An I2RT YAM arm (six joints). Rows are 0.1 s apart.
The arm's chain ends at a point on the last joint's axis. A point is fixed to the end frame.
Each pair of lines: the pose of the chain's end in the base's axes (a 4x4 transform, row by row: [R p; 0 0 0 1], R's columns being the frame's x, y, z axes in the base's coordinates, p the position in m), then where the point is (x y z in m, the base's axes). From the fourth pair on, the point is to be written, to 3 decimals.
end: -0.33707 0.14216 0.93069 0.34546; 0.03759 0.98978 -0.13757 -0.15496; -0.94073 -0.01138 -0.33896 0.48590; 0 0 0 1
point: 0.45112 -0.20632 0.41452
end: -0.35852 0.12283 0.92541 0.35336; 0.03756 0.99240 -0.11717 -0.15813; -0.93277 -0.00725 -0.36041 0.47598; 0 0 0 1
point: 0.45838 -0.20694 0.40191
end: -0.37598 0.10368 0.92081 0.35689; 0.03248 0.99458 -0.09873 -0.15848; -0.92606 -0.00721 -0.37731 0.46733; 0 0 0 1
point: 0.46147 -0.20512 0.39127
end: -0.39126 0.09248 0.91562 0.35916; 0.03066 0.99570 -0.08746 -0.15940; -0.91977 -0.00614 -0.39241 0.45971; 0 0 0 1
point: 0.463 -0.205 0.382
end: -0.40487 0.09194 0.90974 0.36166; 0.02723 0.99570 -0.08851 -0.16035; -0.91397 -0.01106 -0.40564 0.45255; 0 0 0 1
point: 0.464 -0.206 0.373
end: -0.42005 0.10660 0.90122 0.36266; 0.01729 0.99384 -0.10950 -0.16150; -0.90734 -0.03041 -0.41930 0.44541; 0 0 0 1
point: 0.463 -0.210 0.365
